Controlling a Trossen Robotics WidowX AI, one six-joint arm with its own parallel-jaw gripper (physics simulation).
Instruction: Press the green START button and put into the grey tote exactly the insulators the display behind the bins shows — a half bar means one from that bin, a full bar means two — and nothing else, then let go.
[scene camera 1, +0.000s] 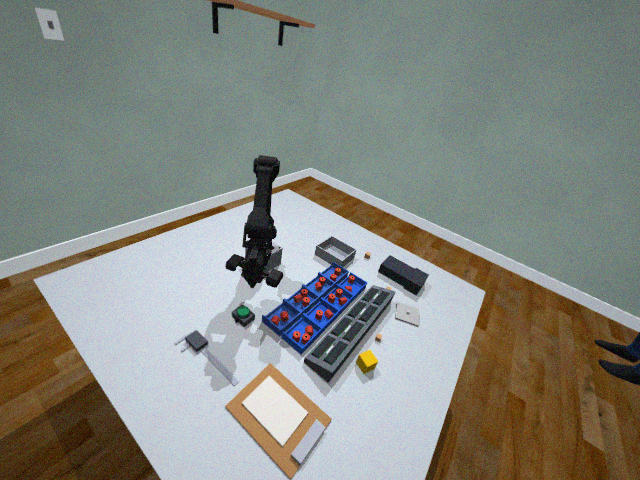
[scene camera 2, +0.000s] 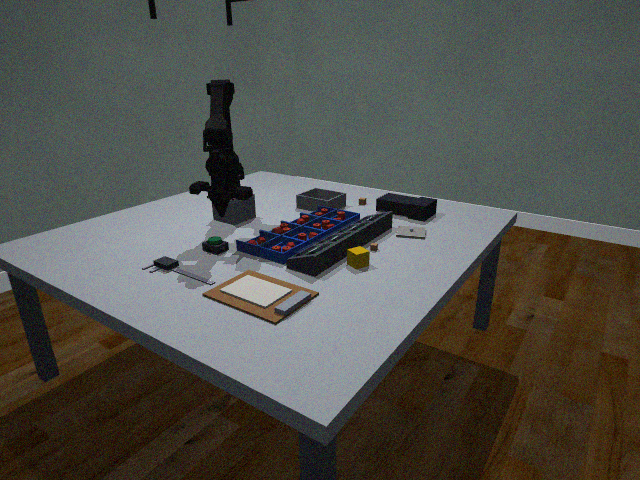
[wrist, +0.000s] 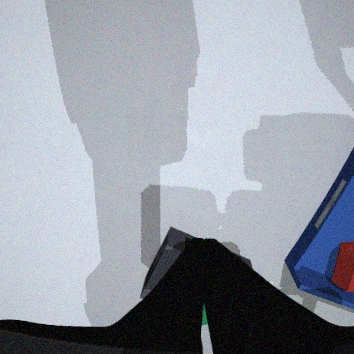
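My gripper (scene camera 1: 252, 283) (scene camera 2: 222, 213) (wrist: 201, 248) is shut and empty, pointing down above the table, behind the START button in the scene views. The green START button (scene camera 1: 242, 311) (scene camera 2: 214, 239) sits on a dark housing; in the wrist view my fingers hide most of it, and a green sliver (wrist: 204, 317) shows between them. Blue bins (scene camera 1: 282, 337) (scene camera 2: 258, 252) (wrist: 320, 250) hold red insulators (scene camera 1: 284, 316) (scene camera 2: 261, 240) (wrist: 345, 267). The dark display (scene camera 1: 330, 374) (scene camera 2: 310, 266) shows pale bars in several windows; their lengths are hard to read. No insulator shows in the grey tote (scene camera 1: 326, 256) (scene camera 2: 312, 202).
A caliper (scene camera 1: 196, 340) (scene camera 2: 165, 262) lies left of the button. A clipboard (scene camera 1: 237, 407) (scene camera 2: 212, 294) lies in front. A yellow cube (scene camera 1: 367, 361) (scene camera 2: 357, 257) stands beside the display. A black box (scene camera 1: 403, 274) (scene camera 2: 405, 206) and a pale plate (scene camera 1: 407, 313) (scene camera 2: 411, 232) are at the right.
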